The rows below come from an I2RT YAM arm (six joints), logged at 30 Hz.
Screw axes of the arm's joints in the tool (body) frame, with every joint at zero. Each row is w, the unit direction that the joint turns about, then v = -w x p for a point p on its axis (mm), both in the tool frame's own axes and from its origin. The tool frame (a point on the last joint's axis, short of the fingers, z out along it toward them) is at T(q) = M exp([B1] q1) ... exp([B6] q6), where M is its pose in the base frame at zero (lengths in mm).
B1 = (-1, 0, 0, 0, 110.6, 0)
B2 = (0, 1, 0, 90.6, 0, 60)
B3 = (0, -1, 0, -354.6, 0, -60)
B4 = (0, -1, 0, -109.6, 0, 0)
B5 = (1, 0, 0, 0, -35.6, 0)
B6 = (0, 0, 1, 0, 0, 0)
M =
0 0 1 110.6
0 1 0 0
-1 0 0 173.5
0 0 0 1
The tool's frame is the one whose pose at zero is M.
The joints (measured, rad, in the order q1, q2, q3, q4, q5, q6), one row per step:
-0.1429 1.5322 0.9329 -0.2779 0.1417 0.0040
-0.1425 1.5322 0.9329 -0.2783 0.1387 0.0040
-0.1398 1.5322 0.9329 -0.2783 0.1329 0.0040
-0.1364 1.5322 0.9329 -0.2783 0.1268 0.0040
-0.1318 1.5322 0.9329 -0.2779 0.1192 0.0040
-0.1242 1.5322 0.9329 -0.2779 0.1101 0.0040
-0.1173 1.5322 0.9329 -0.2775 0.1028 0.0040
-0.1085 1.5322 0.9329 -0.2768 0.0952 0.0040
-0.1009 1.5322 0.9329 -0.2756 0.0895 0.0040
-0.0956 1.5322 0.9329 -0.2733 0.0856 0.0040
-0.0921 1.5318 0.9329 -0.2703 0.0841 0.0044
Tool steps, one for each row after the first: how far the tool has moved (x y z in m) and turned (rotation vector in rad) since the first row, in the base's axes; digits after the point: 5 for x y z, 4 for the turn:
0.00001 0.00023 -0.00004 0.0023 0.0001 0.0023
0.00019 0.00128 -0.00006 0.0068 -0.0006 0.0087
0.00040 0.00255 -0.00008 0.0114 -0.0012 0.0160
0.00071 0.00424 -0.00008 0.0171 -0.0024 0.0255
0.00111 0.00694 -0.00011 0.0241 -0.0032 0.0389
0.00148 0.00935 -0.00010 0.0296 -0.0043 0.0505
0.00193 0.01237 -0.00007 0.0353 -0.0056 0.0641
0.00234 0.01494 0.00000 0.0395 -0.0072 0.0754
0.00273 0.01673 0.00015 0.0422 -0.0097 0.0833
0.00307 0.01786 0.00048 0.0432 -0.0132 0.0875

